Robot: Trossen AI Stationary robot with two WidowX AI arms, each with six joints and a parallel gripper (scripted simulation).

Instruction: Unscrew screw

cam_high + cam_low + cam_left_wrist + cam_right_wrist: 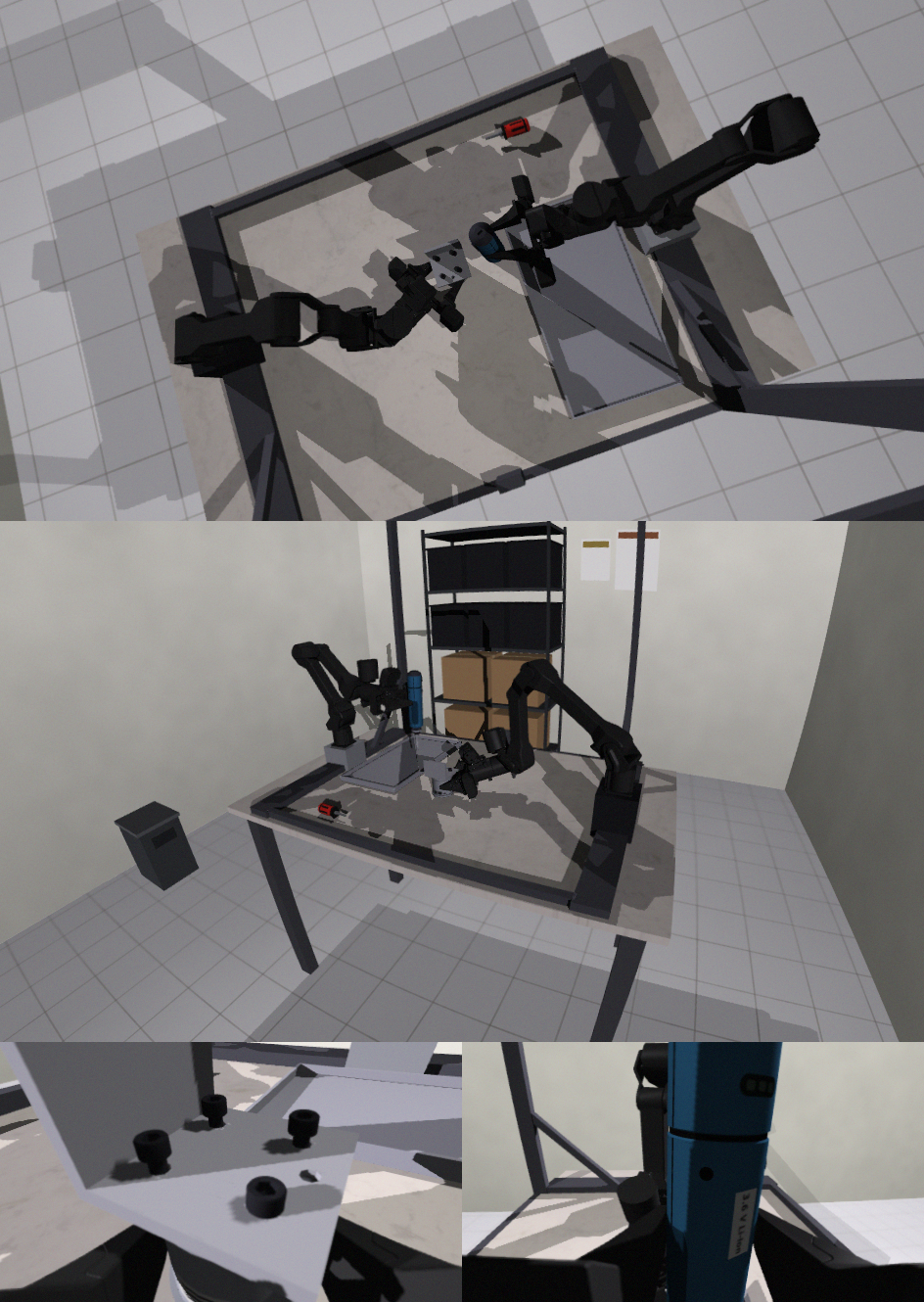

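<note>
The screw is 1 cm to the right of my left hand and 3 cm above it. From my left hand the other things lie so: grey bracket: 1 cm ahead, 2 cm to the right, 3 cm above; then bit: 1 cm behind, 12 cm to the right, 8 cm above; then joint module: 1 cm ahead, 2 cm to the right, 1 cm below.
</note>
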